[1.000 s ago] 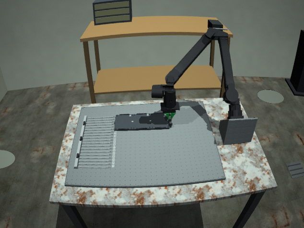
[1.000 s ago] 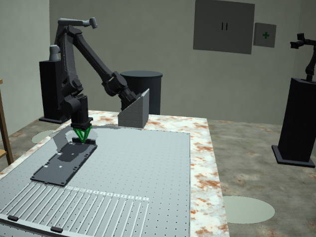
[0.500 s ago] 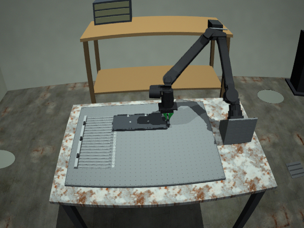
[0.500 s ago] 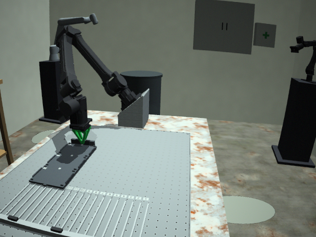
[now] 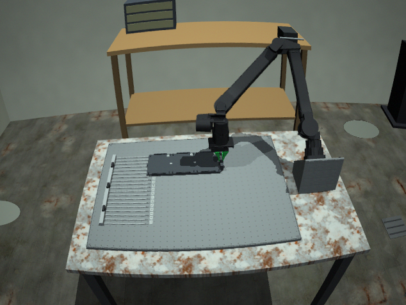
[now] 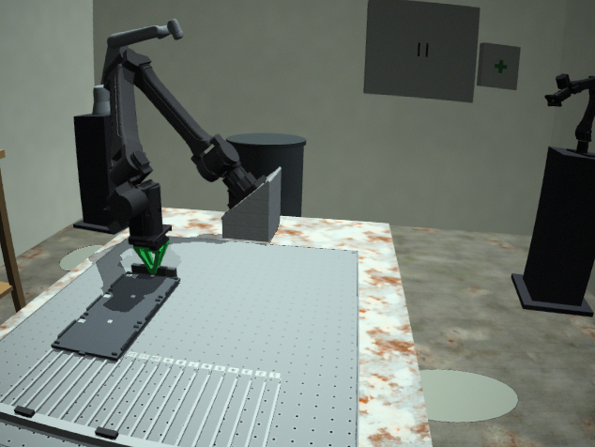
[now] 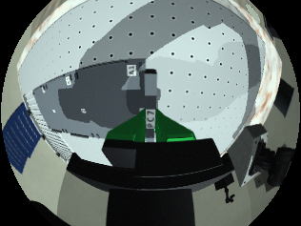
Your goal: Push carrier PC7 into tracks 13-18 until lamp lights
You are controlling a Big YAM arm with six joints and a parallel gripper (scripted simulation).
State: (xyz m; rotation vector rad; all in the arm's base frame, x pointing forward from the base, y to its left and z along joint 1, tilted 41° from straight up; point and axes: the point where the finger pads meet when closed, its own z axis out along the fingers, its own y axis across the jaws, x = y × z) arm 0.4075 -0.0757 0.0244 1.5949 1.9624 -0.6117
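The carrier PC7 is 16 cm ahead of my hand, 2 cm to the left of it and 1 cm below it.
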